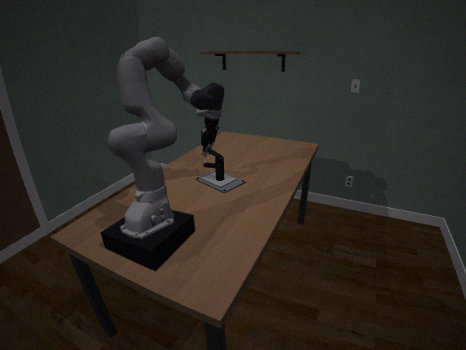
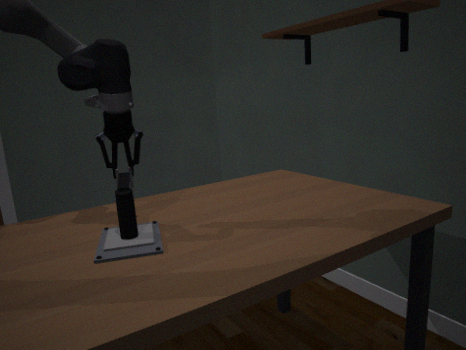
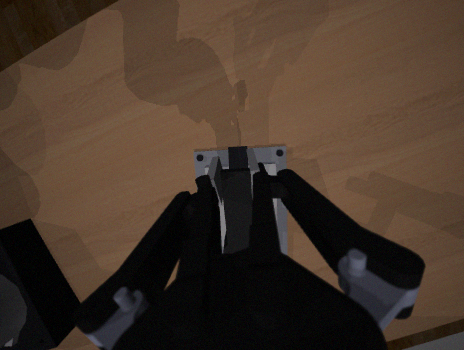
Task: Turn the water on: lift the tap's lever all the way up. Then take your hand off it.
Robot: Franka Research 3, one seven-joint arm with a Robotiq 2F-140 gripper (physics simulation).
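Note:
The black tap body point(image 1: 220, 171) point(image 2: 127, 215) stands upright on its grey base plate point(image 1: 235, 185) point(image 2: 131, 254) point(image 3: 215, 154). Its short spout point(image 1: 209, 165) point(image 3: 238, 158) points toward the arm's side. The dark lever point(image 1: 216, 153) point(image 2: 124, 180) point(image 3: 236, 210) slopes up from the top of the body, its free end raised above the spout. My gripper point(image 1: 206, 151) point(image 2: 124, 176) point(image 3: 235, 163) points down and is shut on the lever near its free end, one finger pad on each side. The lever's exact angle is hard to tell.
The wooden table point(image 1: 200, 215) point(image 2: 240, 255) point(image 3: 150, 140) carries the tap and the arm's black mounting block point(image 1: 172, 242) point(image 3: 40, 280). A wall shelf point(image 1: 250, 52) point(image 2: 350, 19) hangs behind and above the table.

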